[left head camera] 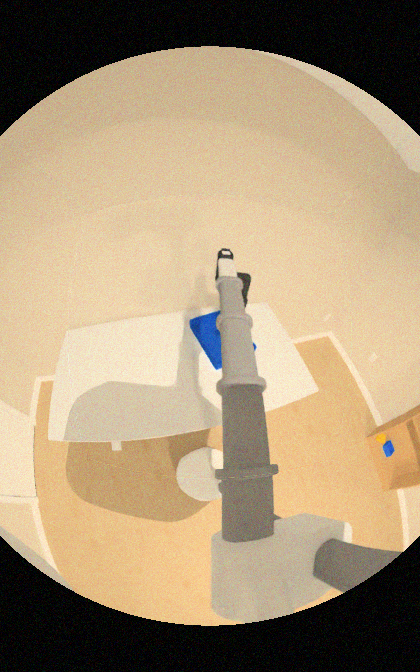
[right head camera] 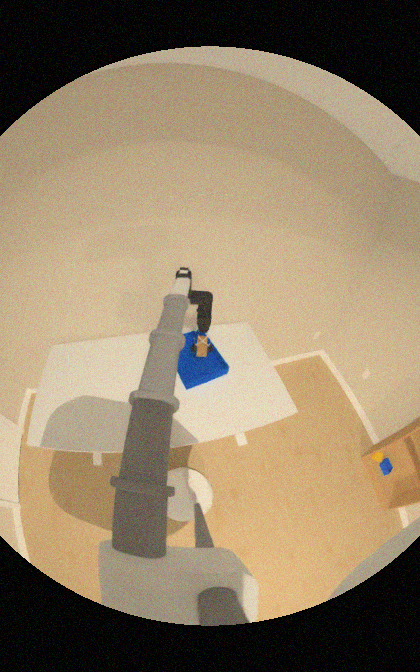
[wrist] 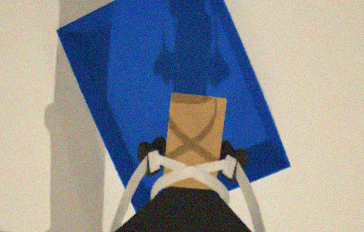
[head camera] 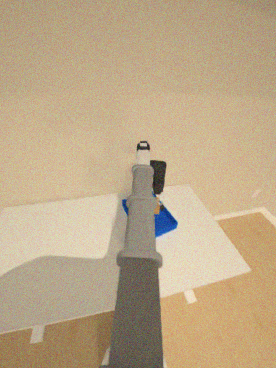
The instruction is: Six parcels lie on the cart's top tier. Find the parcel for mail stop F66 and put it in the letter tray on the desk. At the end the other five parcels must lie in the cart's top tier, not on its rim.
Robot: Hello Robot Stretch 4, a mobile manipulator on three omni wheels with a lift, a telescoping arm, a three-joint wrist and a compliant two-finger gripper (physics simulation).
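Places are measured from the robot's base along level axes (x up, y right, z ahead), in millimetres.
Pixels of known places: gripper, between the fingertips: [wrist: 192,151] [head camera: 154,210].
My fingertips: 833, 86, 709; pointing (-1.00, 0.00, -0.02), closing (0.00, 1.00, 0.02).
Note:
Ahead of a thing's pixels: the offset from my fingertips to its top centre, as dx, dy, dz. Level surfaces: height alone.
My gripper [right head camera: 202,348] [wrist: 192,151] is shut on a tan cardboard parcel @[+53, +0, +19] [right head camera: 202,341] [wrist: 195,117], with one finger on each side of it. The parcel hangs above the near part of the blue letter tray @[-79, -37, +60] [head camera: 168,226] [left head camera: 205,336] [right head camera: 206,374] [wrist: 84,67]; the gripper's shadow falls on the tray floor. No mail stop label can be read on the parcel. The tray sits at an angle on the white desk @[dx -142] [head camera: 210,250] [left head camera: 125,350] [right head camera: 100,365] [wrist: 315,75], near its back edge. In the head camera view the arm hides the gripper and part of the tray. The cart and the other parcels do not show.
A round white stool [left head camera: 195,477] [right head camera: 201,495] stands in front of the desk. At the right, an open wooden unit [left head camera: 395,480] [right head camera: 395,497] holds a blue block [left head camera: 388,449] [right head camera: 385,466] and a yellow thing [left head camera: 381,438] [right head camera: 377,457]. A wall rises behind the desk.

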